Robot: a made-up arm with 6 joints.
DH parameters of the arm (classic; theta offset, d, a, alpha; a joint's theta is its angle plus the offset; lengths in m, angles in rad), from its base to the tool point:
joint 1: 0 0.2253 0 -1.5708
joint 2: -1.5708 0 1.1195 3.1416
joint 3: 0 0 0 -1.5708
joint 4: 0 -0.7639 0 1.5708
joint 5: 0 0.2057 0 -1.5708
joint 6: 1.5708 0 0 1.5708
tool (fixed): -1.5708 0 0 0
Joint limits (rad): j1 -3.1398..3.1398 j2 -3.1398..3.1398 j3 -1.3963..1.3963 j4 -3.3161..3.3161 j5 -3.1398..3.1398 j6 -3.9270..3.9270
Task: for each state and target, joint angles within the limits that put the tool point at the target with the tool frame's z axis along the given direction. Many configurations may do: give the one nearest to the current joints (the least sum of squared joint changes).
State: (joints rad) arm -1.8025 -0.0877 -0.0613 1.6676 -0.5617 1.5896
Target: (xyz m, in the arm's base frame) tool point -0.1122 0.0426 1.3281 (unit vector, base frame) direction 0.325 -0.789 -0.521
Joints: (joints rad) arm -2.3244 -0.6785 -0.6018 1.0009 -0.7151 1.0748
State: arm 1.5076 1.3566 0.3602 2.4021 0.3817 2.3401
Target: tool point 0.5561 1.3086 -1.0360 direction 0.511 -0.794 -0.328
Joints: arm 1.1144 2.2217 1.1436 1.9570 0.1100 2.1320
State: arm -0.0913 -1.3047 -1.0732 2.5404 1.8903 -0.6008
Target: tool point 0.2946 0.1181 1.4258 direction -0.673 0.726 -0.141
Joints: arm -0.2772 -0.4539 -0.2862 2.8058 1.3781 -0.5077
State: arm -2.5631 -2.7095 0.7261 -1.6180 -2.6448 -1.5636
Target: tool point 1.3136 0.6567 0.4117 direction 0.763 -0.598 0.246
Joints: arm -2.5798 -1.9901 0.3704 -2.3458 -2.6108 -0.6418
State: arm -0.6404 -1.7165 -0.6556 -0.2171 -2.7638 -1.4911
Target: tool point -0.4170 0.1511 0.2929 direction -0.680 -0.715 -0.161
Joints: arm -0.8139 -1.8022 -1.2985 -0.2486 -2.7714 -1.6579
